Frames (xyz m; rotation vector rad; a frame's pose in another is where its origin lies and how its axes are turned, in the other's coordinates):
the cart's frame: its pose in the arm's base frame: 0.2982 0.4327 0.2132 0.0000 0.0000 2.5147
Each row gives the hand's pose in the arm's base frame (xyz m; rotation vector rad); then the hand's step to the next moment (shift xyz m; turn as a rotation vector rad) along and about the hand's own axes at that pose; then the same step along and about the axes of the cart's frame.
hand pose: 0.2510 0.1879 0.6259 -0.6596 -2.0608 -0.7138
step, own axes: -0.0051 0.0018 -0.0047 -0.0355 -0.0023 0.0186
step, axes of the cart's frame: -0.0069 -0.0013 -0.0015 -0.0028 -0.0074 -0.0394
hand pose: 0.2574 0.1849 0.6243 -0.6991 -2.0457 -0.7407
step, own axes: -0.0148 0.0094 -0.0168 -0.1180 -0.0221 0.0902
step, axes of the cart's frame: -0.0234 -0.0062 -0.0020 0.0166 -0.0185 -0.1481
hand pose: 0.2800 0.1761 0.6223 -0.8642 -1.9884 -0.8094
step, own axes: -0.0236 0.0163 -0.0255 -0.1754 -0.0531 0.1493
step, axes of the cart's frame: -0.0377 -0.0059 -0.0043 0.0431 -0.0148 -0.2319
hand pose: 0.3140 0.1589 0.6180 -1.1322 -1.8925 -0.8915
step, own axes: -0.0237 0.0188 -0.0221 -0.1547 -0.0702 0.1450
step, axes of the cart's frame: -0.0369 -0.0008 -0.0062 0.0595 -0.0008 -0.2153
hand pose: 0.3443 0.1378 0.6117 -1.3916 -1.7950 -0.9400
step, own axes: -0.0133 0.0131 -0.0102 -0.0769 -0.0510 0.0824
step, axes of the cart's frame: -0.0208 0.0010 -0.0042 0.0465 0.0044 -0.1146
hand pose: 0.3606 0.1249 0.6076 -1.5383 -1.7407 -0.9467
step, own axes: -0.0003 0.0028 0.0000 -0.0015 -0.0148 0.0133
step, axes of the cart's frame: -0.0023 -0.0017 0.0001 0.0171 0.0009 -0.0102
